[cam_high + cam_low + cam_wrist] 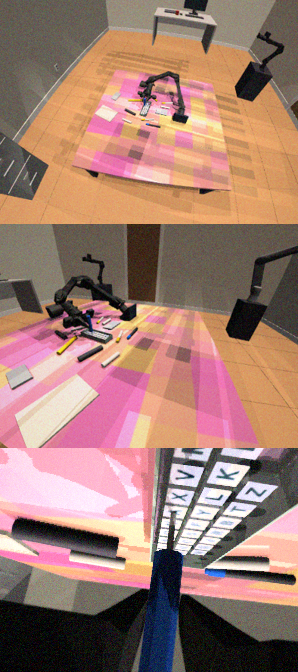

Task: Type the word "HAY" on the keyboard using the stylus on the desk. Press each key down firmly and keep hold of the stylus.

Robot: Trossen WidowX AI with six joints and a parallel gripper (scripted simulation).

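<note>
The blue stylus is 10 mm below my gripper tip. Round my gripper tip: grey block 340 mm ahead, 70 mm below, 60 mm to the right; then yellow marker 120 mm ahead, 60 mm to the right, 60 mm below; then blue-tipped pen 190 mm to the left, 120 mm behind, 60 mm below.
</note>
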